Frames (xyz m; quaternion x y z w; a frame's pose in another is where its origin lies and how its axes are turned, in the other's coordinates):
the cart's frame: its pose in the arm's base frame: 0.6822 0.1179 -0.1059 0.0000 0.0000 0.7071 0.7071
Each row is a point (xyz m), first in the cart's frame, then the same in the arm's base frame.
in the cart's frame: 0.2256 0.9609 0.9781
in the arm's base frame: -0.2787 0.3435 0.8722
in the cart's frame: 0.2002 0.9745 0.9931
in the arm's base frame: -0.2923 0.3181 0.8872
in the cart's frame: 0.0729 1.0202 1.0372
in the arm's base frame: -0.3380 0.1908 0.9313
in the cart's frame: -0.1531 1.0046 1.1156
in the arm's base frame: -0.3224 -0.0352 1.0097
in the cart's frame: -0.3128 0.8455 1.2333
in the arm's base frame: -0.1633 -0.1949 1.1274
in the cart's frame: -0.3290 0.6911 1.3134
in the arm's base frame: -0.0089 -0.2111 1.2075
